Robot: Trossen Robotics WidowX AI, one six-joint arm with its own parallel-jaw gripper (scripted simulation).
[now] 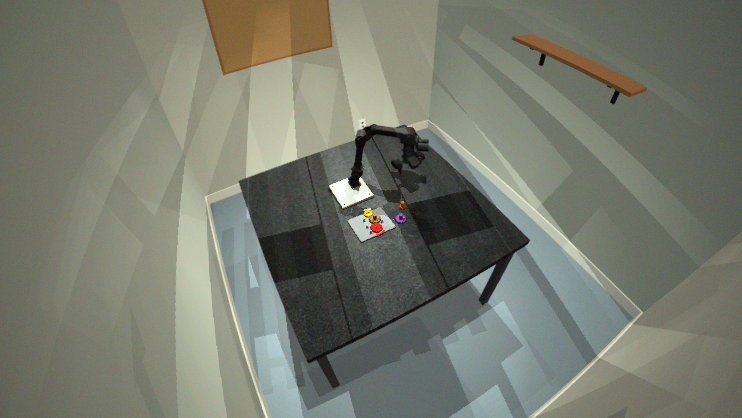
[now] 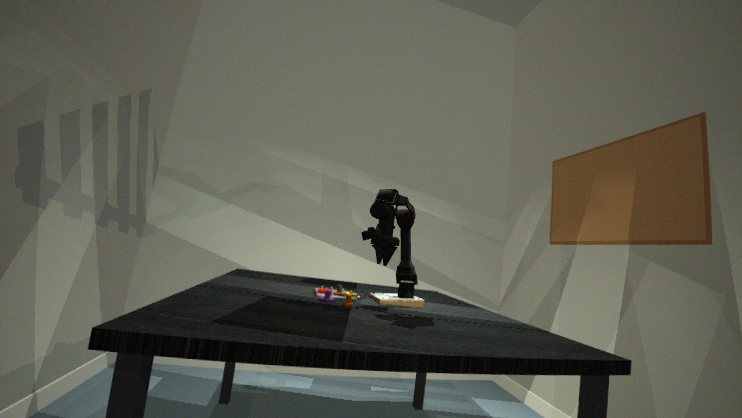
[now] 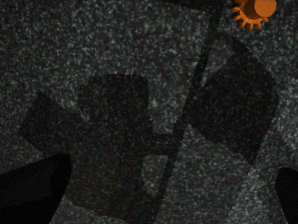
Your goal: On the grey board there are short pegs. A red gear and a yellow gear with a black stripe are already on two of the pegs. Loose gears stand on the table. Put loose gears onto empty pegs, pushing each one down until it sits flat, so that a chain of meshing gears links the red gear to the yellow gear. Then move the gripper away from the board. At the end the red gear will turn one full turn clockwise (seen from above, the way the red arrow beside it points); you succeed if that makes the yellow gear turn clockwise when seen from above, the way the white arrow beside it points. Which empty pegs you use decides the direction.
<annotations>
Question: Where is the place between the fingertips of the gripper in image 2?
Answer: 381, 264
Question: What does the gripper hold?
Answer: Nothing.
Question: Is the gripper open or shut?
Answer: Open.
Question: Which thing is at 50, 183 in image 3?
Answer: The gripper.
</annotations>
